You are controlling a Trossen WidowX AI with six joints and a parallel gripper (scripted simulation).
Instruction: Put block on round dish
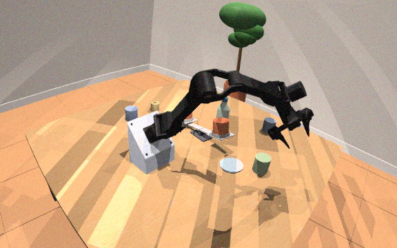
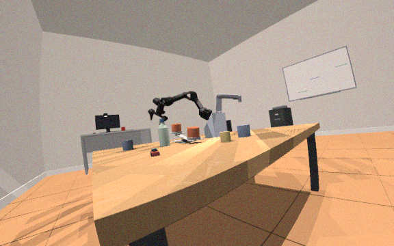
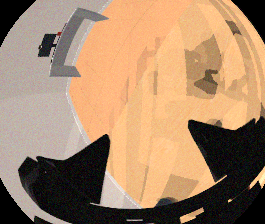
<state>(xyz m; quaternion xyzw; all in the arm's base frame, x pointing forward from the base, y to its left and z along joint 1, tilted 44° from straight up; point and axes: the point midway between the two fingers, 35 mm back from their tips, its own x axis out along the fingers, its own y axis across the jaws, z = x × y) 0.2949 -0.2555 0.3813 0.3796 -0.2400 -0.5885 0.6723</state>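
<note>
My gripper tip is 61 cm to the right of the pale green block, 15 cm above it and 2 cm short of it. The rest, counted from my gripper tip: round pale blue dish 23 cm to the left, 19 cm below, 8 cm behind; red cup 34 cm to the left, 8 cm below, 2 cm behind; green cup 15 cm below, 11 cm to the left.
</note>
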